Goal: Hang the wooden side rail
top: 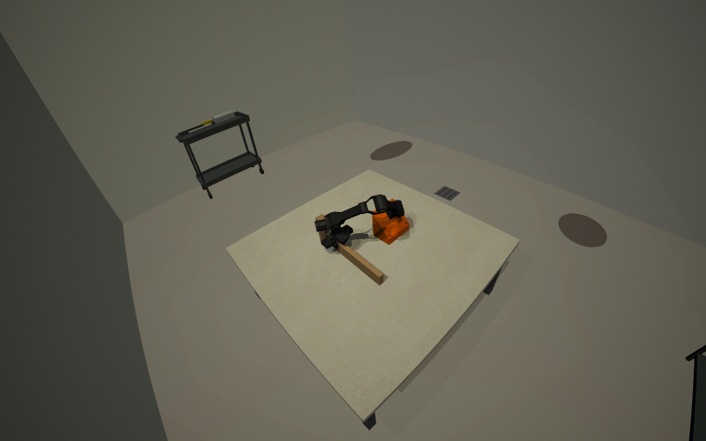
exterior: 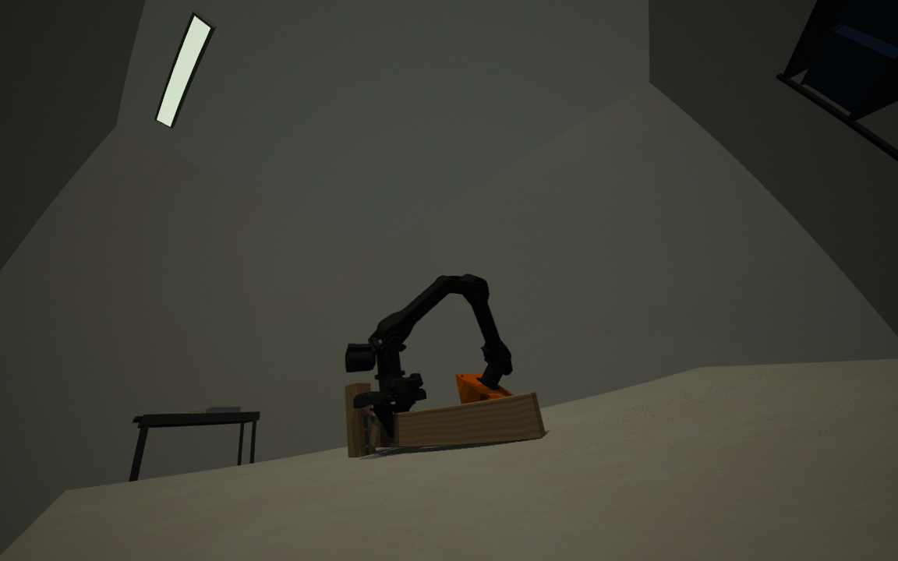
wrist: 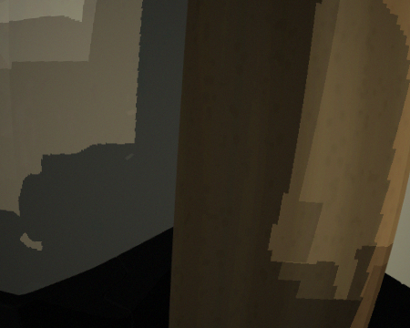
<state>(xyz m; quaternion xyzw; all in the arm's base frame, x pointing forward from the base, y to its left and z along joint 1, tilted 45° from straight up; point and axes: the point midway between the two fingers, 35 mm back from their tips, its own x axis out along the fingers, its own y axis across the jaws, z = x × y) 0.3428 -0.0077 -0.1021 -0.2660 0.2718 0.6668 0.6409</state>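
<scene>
Now: gripper tip 130 mm to the left of the headboard post and 40 mm below it.
</scene>
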